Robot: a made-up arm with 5 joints.
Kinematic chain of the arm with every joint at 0, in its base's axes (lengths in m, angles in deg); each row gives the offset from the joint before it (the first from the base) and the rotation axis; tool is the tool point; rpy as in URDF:
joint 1: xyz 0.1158 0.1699 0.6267 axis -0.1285 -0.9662 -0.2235
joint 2: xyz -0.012 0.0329 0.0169 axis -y
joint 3: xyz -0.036 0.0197 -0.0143 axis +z
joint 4: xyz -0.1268 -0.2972 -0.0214 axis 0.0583 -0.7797 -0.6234
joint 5: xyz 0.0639 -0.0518 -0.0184 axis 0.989 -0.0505 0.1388
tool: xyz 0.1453 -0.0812 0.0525 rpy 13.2 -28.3 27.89
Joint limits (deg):
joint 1: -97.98..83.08
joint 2: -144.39..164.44
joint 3: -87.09..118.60
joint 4: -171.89..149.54
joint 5: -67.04..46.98
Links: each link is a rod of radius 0.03 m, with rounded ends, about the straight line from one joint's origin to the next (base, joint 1, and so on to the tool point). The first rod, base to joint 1, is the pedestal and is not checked.
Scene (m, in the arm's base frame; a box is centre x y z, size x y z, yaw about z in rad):
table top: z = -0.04
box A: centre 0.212 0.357 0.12 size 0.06 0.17 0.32 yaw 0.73
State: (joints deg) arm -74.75 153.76 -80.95 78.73 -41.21
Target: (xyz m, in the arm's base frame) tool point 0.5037 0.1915 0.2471
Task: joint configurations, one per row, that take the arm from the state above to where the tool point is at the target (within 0.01 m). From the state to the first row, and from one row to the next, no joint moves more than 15 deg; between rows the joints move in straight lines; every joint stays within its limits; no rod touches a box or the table.
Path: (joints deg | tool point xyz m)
1: -67.91 147.08 -75.30 67.09 -47.67 | -0.0974 0.3434 0.1776
2: -61.06 140.40 -69.65 55.45 -54.13 | -0.0878 0.2337 0.1781
3: -54.22 133.72 -64.00 43.81 -60.58 | -0.0677 0.1326 0.2037
4: -47.37 127.04 -58.35 32.17 -67.04 | -0.0395 0.0476 0.2506
5: -40.55 136.39 -58.36 43.94 -58.02 | 0.0573 0.0874 0.1774
6: -33.73 145.74 -58.36 55.70 -49.00 | 0.1938 0.1276 0.1425
7: -26.91 155.09 -58.37 67.47 -39.98 | 0.3514 0.1632 0.1633
8: -20.09 164.44 -58.37 79.23 -30.96 | 0.5037 0.1915 0.2471

